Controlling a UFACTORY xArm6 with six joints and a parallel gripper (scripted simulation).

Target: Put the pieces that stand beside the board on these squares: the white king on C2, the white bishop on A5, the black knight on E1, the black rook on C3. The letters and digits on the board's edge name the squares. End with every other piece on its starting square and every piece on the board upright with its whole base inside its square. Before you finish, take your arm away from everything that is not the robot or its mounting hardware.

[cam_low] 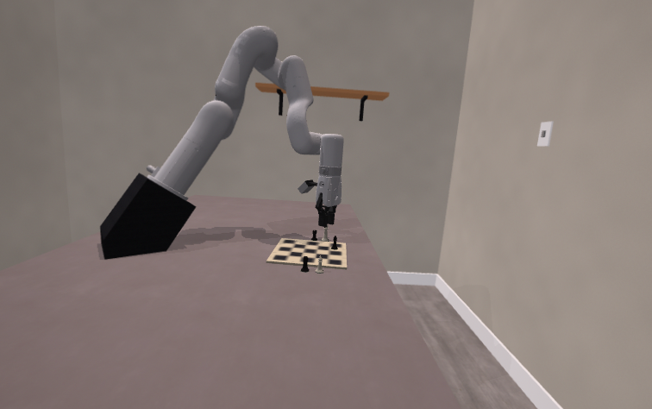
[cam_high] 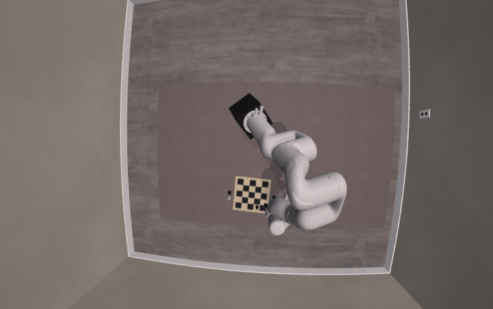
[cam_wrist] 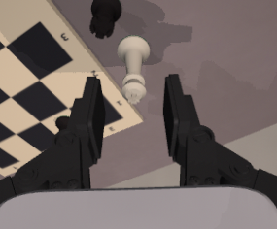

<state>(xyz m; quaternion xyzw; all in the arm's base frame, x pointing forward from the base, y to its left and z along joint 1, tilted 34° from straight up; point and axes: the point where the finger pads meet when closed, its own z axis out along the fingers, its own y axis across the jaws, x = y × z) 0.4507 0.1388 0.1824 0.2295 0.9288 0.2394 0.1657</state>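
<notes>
The white king lies 4 cm below my hand. Also, from my hand: chessboard: 2 cm behind, 14 cm to the right, 7 cm below; black piece: 1 cm behind, 28 cm to the right, 6 cm below; white bishop: 3 cm ahead, 28 cm to the right, 5 cm below.
</notes>
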